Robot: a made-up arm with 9 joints. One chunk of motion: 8 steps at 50 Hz.
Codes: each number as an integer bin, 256 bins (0 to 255) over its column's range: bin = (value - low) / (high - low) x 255, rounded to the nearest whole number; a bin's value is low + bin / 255 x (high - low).
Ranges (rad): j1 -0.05..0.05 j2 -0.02..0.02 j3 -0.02..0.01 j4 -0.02..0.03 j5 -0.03..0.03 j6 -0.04..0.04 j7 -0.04..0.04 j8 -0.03..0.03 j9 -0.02..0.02
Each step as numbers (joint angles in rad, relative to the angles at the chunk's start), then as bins.
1 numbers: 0.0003 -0.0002 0.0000 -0.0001 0.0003 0.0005 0.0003 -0.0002 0.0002
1 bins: 128 126 170 101 129 129 128 127 129
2 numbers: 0.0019 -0.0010 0.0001 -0.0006 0.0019 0.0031 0.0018 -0.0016 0.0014
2 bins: 132 121 171 99 136 137 133 121 136
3 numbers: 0.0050 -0.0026 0.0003 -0.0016 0.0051 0.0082 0.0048 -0.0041 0.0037
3 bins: 140 111 173 94 149 154 143 110 151
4 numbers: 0.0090 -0.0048 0.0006 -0.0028 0.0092 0.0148 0.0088 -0.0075 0.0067
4 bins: 150 97 175 88 167 175 156 96 170
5 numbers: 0.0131 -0.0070 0.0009 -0.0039 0.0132 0.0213 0.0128 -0.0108 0.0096
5 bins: 161 83 178 82 184 195 168 82 189
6 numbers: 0.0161 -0.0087 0.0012 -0.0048 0.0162 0.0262 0.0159 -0.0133 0.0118
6 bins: 169 72 180 78 196 211 178 71 203
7 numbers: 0.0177 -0.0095 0.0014 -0.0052 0.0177 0.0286 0.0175 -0.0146 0.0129
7 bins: 173 67 182 75 203 219 183 65 210
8 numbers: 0.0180 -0.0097 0.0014 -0.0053 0.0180 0.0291 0.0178 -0.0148 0.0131
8 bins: 173 66 182 75 204 220 184 65 211
